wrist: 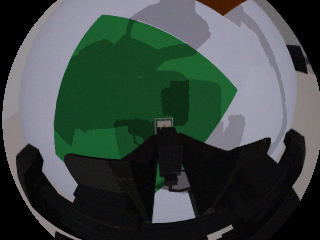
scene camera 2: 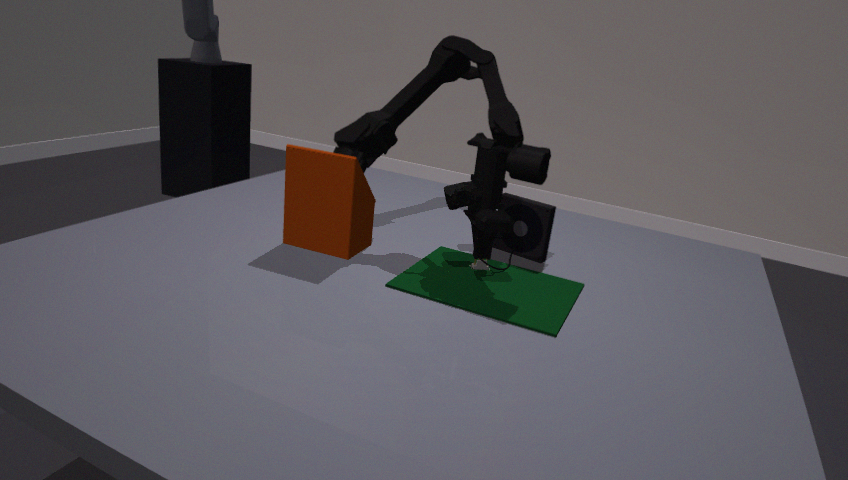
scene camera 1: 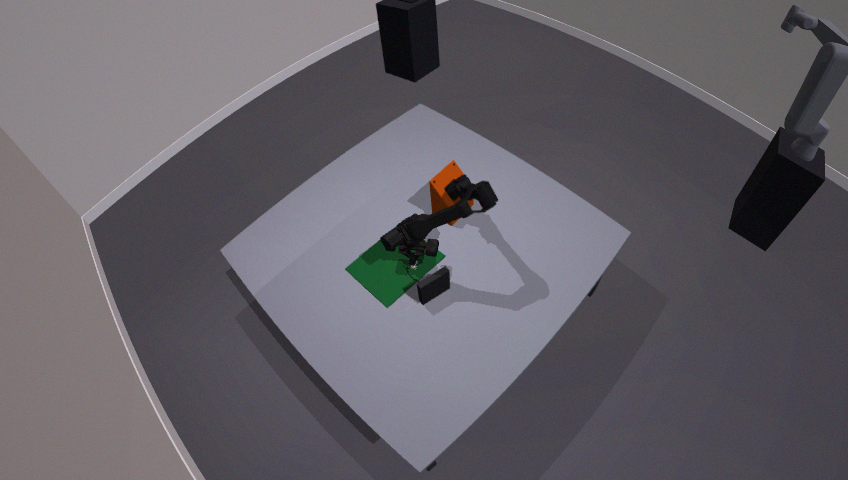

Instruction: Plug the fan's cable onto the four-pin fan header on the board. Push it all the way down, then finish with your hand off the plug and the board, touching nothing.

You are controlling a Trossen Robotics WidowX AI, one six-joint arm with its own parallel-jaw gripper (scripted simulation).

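Observation:
You'd see the gripper (scene camera 2: 478, 251), which is visible in the wrist view too (wrist: 166, 138). There's also a dark plug (wrist: 171, 150), plus a green board (wrist: 124, 74), and there's a black fan (scene camera 2: 533, 220) as well.

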